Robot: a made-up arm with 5 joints. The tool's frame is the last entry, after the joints.
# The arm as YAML. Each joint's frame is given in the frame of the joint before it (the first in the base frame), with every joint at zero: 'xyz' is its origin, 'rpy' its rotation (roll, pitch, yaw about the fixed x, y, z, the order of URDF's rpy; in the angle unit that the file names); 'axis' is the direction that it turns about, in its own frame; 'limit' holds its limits. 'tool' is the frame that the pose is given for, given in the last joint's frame.
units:
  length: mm
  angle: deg
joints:
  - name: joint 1
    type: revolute
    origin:
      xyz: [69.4, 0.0, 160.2]
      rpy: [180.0, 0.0, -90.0]
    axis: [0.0, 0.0, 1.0]
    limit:
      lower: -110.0
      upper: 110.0
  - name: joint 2
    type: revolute
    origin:
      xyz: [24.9, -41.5, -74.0]
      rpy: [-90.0, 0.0, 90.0]
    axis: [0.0, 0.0, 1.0]
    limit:
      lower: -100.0
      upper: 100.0
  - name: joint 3
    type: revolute
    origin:
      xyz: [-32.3, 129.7, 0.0]
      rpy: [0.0, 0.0, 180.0]
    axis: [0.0, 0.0, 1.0]
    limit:
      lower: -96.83
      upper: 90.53
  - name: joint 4
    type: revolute
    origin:
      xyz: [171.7, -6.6, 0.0]
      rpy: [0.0, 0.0, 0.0]
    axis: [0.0, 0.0, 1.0]
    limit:
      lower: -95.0
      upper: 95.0
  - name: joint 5
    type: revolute
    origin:
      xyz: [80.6, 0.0, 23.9]
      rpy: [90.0, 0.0, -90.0]
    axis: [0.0, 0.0, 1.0]
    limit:
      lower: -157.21
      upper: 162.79
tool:
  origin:
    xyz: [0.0, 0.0, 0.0]
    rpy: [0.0, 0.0, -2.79]
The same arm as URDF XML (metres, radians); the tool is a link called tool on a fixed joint. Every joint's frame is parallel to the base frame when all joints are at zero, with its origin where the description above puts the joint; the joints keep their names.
<robot name="arm">
<link name="base_link"/>
<link name="link1"/>
<link name="link2"/>
<link name="link3"/>
<link name="link4"/>
<link name="link5"/>
<link name="tool"/>
<joint name="joint 1" type="revolute"><parent link="base_link"/><child link="link1"/><origin xyz="0.0694 0 0.1602" rpy="0 0 0"/><axis xyz="0 0 -1"/><limit lower="-1.9199" upper="1.9199"/></joint>
<joint name="joint 2" type="revolute"><parent link="link1"/><child link="link2"/><origin xyz="0.0415 -0.0249 0.074" rpy="0 0 0"/><axis xyz="0 1 0"/><limit lower="-1.7453" upper="1.7453"/></joint>
<joint name="joint 3" type="revolute"><parent link="link2"/><child link="link3"/><origin xyz="0.0323 0 0.1297" rpy="0 0 0"/><axis xyz="0 1 0"/><limit lower="-1.69" upper="1.58"/></joint>
<joint name="joint 4" type="revolute"><parent link="link3"/><child link="link4"/><origin xyz="0.1717 0 0.0066" rpy="0 0 0"/><axis xyz="0 1 0"/><limit lower="-1.6581" upper="1.6581"/></joint>
<joint name="joint 5" type="revolute"><parent link="link4"/><child link="link5"/><origin xyz="0.0806 0.0239 0" rpy="0 0 0"/><axis xyz="-1 0 0"/><limit lower="-2.7438" upper="2.8412"/></joint>
<joint name="tool_fixed" type="fixed"><parent link="link5"/><child link="tool"/><origin xyz="0 0 0" rpy="1.5708 -1.5221 -1.5708"/></joint>
</robot>

